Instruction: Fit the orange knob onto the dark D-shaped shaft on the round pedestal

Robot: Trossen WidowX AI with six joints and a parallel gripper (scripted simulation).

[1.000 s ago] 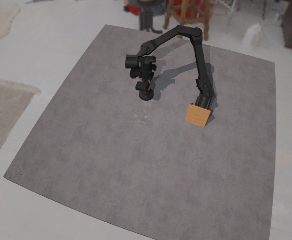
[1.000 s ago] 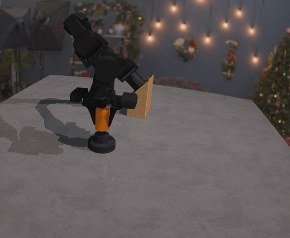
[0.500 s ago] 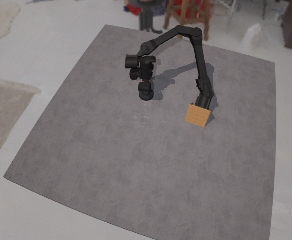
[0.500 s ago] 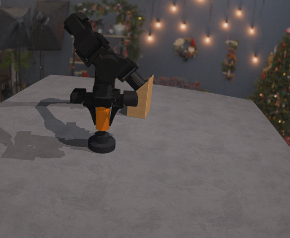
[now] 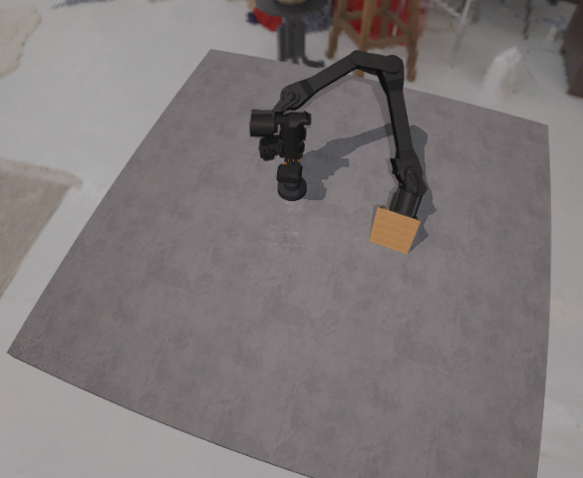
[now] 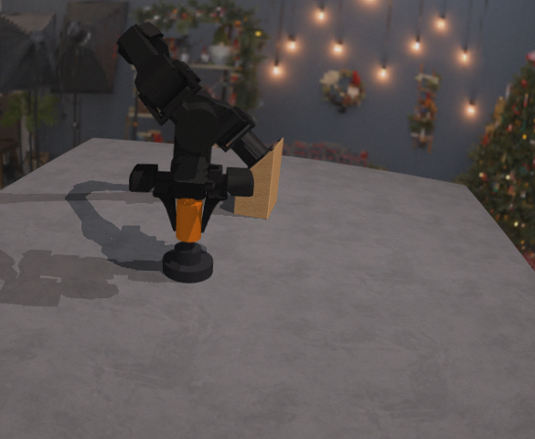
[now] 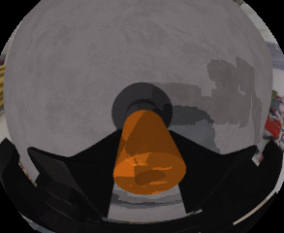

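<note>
Right now the orange knob is 2 cm above my gripper tip. Also, from my gripper tip: dark round pedestal 4 cm below.
</note>
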